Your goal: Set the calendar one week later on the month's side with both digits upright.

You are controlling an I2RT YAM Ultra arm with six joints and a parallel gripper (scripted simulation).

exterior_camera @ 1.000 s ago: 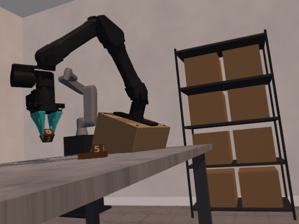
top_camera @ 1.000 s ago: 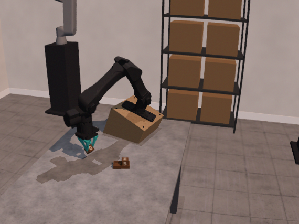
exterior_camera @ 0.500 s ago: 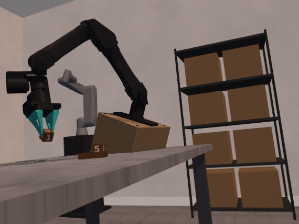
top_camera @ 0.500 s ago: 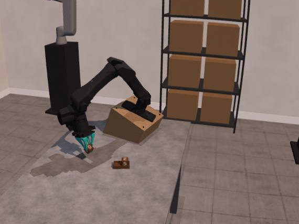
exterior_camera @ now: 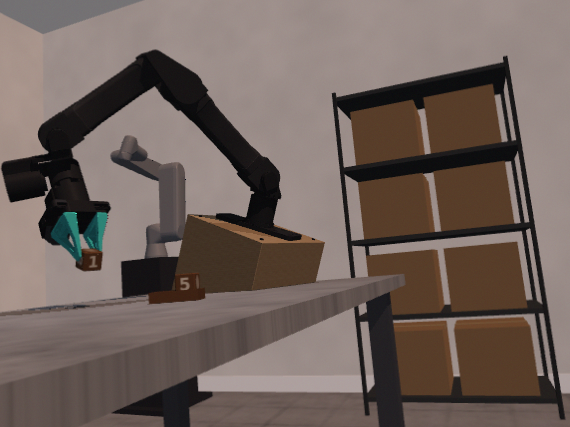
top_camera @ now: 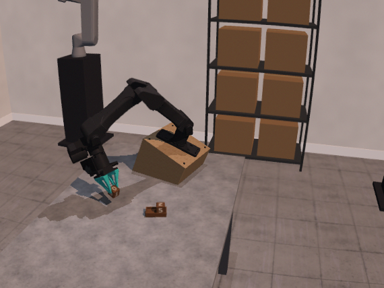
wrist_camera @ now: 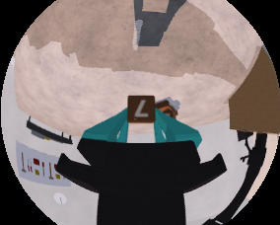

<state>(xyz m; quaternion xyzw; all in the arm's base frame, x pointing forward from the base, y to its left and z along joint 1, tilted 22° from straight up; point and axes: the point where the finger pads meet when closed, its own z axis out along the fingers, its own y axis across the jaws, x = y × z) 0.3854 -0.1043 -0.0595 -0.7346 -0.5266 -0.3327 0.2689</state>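
My hand is 1 cm above the brown cube. From my hand the other things lie so: brown calendar tray: 16 cm to the left, 8 cm below, 3 cm behind.
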